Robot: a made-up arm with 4 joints.
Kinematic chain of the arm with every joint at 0, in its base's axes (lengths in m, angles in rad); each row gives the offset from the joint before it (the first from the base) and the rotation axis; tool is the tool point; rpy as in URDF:
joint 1: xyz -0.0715 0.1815 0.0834 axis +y
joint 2: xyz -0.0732 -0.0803 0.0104 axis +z
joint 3: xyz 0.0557 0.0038 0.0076 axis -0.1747 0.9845 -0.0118
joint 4: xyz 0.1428 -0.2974 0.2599 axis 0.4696 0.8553 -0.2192
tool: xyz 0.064 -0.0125 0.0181 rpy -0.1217 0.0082 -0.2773
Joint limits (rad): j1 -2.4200..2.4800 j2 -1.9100..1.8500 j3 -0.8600..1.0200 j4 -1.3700..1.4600
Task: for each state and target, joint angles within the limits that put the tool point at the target. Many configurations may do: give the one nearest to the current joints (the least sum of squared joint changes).
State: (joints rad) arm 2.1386 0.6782 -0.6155 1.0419
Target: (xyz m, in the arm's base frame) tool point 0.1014 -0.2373 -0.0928
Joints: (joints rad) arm 2.3591 0.0924 -0.8600 1.2433
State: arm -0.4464 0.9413 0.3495 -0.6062
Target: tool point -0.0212 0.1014 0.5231
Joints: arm -0.6489 0.8003 0.1146 -0.9291
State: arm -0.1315 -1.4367 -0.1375 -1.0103
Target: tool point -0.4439 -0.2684 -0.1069
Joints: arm -0.9146 -1.6886 0.6762 -0.6856
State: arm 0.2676 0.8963 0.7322 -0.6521
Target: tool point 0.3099 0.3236 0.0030
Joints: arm 0.4472 0.9894 0.9492 -0.6674
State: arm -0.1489 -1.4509 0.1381 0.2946
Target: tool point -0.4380 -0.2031 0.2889
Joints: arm -0.1875 -1.3057 -0.1255 0.6647
